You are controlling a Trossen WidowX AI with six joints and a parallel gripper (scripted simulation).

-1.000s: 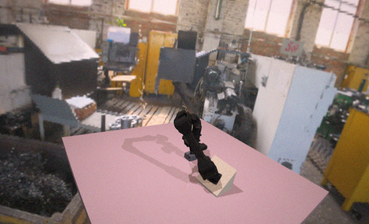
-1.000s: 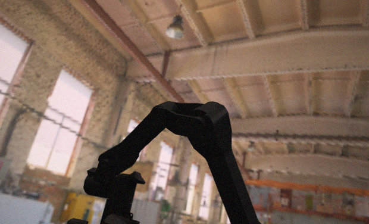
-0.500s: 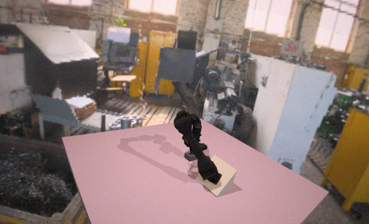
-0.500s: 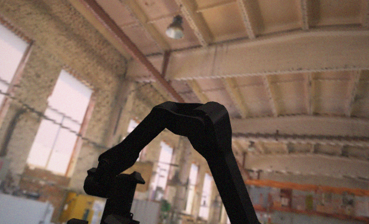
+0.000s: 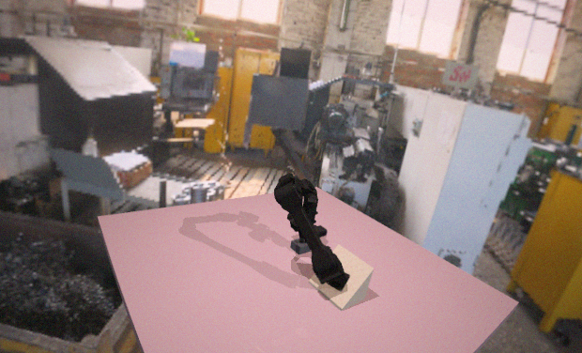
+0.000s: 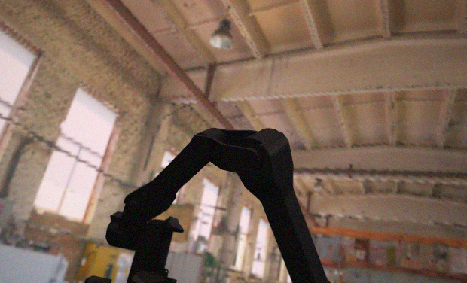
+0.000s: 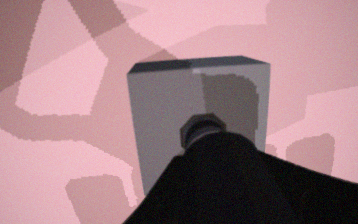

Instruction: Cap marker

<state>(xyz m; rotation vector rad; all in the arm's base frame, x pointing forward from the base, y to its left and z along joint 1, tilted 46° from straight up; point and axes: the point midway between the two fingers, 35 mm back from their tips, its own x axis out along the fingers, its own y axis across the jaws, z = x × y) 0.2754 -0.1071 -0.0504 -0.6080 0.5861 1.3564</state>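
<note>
Now: gripper tip 10 mm to the right of the holder block and 20 mm above it. From my gripper tip the other things lie so: cap (10 mm to the left, 50 mm above).
</note>
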